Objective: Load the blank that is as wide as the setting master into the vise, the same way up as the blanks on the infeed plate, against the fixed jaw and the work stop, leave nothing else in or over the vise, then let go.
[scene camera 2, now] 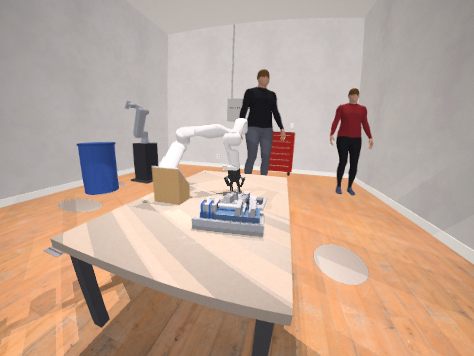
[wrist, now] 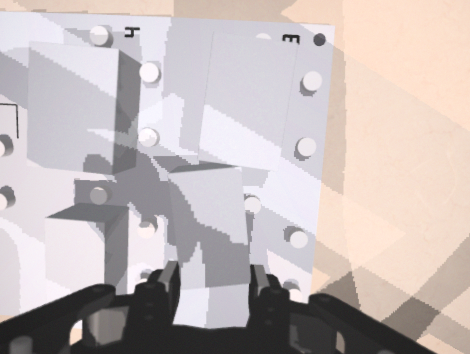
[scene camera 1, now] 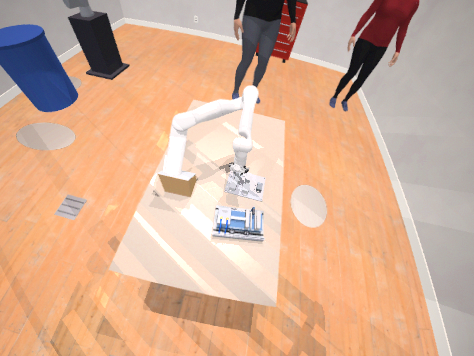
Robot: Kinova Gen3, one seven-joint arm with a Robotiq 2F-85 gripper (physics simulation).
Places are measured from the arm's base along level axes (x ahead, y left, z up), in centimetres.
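Pixels of known places: gripper, fingertip midpoint: [scene camera 2: 235,192] [wrist: 215,280] [scene camera 1: 238,173]; arm's base at its link origin: [scene camera 2: 166,172] [scene camera 1: 172,173].
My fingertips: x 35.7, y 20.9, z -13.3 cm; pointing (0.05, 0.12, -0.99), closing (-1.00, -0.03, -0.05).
For each thing: its top centre in the pictures, then the offset to it from my fingertips. Level surfaces: height alone.
- vise at its top centre: [scene camera 2: 231,202] [scene camera 1: 241,218] dy -32.5, dx +8.8, dz +6.5 cm
- light grey blank at its top centre: [wrist: 207,231] dy -3.1, dx +0.5, dz +1.2 cm
- wider flat blank at its top centre: [wrist: 246,103] [scene camera 2: 228,195] dy -9.4, dx -0.9, dz +0.9 cm
- tall blank at its top centre: [wrist: 70,109] dy -8.5, dx +7.5, dz +0.9 cm
- small dark object at its top centre: [scene camera 1: 259,185] dy -4.4, dx +16.3, dz -0.2 cm
- table at its surface level: dz -3.5 cm
The infeed plate [scene camera 1: 261,196] [wrist: 324,65] lies behind the vise [scene camera 1: 239,220] [scene camera 2: 230,218], which is blue and grey. My gripper [scene camera 1: 239,176] [scene camera 2: 234,188] [wrist: 215,280] is low over the plate and shut on a light grey blank [wrist: 215,220], whose near end is between the fingers. Whether this blank is off the plate is not clear. A wider flat blank [wrist: 245,100] lies just beyond it, slightly turned. A tall blank [wrist: 72,107] stands at the upper left in the wrist view and another blank [wrist: 75,250] at the lower left. The setting master cannot be told apart.
White pegs [wrist: 312,81] [wrist: 149,72] stand on the plate around the blanks. A small dark object [scene camera 1: 259,187] is at the plate's right. The arm's tan base block [scene camera 1: 177,185] [scene camera 2: 170,186] stands left on the table [scene camera 1: 200,265]. Two people stand beyond the table.
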